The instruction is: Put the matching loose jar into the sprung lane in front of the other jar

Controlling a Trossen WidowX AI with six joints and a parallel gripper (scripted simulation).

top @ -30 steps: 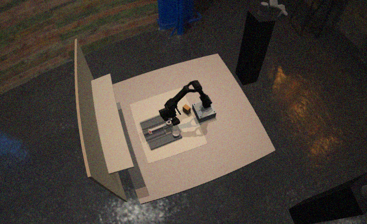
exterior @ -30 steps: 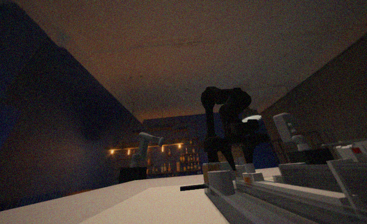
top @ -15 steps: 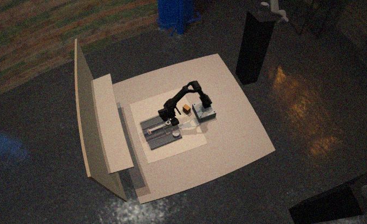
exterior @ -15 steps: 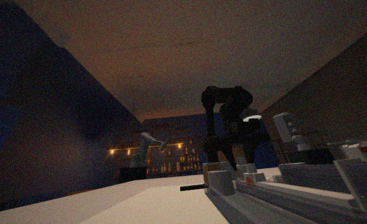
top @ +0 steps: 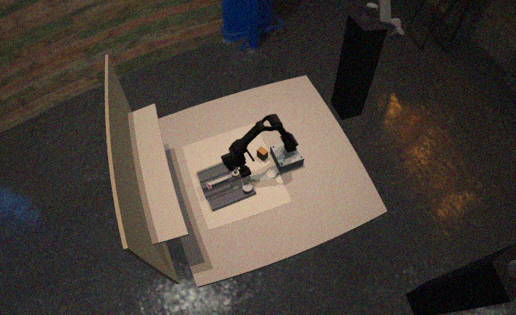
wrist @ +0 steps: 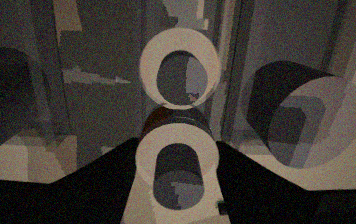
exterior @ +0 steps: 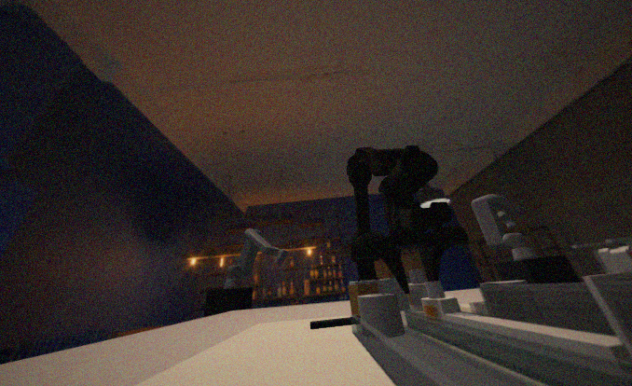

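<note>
Right now the grey lane unit is 16 cm ahead of my gripper tip, 4 cm to the left of it and 3 cm below it. Round my gripper tip: red mark: 23 cm ahead, 6 cm to the left, 2 cm above; then thin black stick: 9 cm behind, 13 cm to the right, 4 cm below.
</note>
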